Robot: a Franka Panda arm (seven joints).
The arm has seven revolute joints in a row. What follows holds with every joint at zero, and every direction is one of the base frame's.
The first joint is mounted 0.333 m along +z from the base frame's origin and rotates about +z.
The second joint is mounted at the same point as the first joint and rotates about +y.
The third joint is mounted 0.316 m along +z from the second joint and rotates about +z.
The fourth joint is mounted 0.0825 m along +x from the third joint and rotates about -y.
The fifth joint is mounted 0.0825 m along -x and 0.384 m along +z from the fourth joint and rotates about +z.
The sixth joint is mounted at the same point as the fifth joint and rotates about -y.
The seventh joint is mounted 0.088 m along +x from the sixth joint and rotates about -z.
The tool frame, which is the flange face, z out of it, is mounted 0.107 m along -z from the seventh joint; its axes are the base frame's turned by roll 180, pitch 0 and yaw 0 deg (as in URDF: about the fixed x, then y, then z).
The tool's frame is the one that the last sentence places.
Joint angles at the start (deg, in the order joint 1, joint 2, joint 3, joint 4, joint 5, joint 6, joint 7):
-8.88 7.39 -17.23 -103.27 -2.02 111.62 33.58
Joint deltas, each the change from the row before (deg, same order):
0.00 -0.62 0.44 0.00 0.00 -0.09 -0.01
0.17 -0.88 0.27 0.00 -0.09 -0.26 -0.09
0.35 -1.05 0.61 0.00 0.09 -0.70 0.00
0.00 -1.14 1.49 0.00 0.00 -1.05 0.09
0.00 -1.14 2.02 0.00 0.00 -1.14 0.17
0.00 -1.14 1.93 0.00 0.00 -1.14 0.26
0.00 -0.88 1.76 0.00 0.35 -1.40 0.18
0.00 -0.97 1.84 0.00 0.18 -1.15 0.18
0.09 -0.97 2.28 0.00 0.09 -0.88 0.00
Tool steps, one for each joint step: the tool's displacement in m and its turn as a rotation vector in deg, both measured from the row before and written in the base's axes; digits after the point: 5 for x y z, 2 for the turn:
0.00024 0.00429 0.00591 0.00 -0.54 0.44
-0.00087 0.00449 0.00830 -0.07 -0.59 0.54
0.00003 0.00985 0.00916 0.26 -0.44 0.89
0.00089 0.01483 0.00932 0.35 -0.18 1.34
0.00210 0.01992 0.00919 0.36 -0.09 1.79
0.00092 0.01923 0.00929 0.28 -0.08 1.62
0.00018 0.01818 0.00635 0.65 0.35 1.45
-0.00023 0.01873 0.00766 0.35 0.09 1.59
0.00068 0.02364 0.00809 0.12 -0.12 2.33

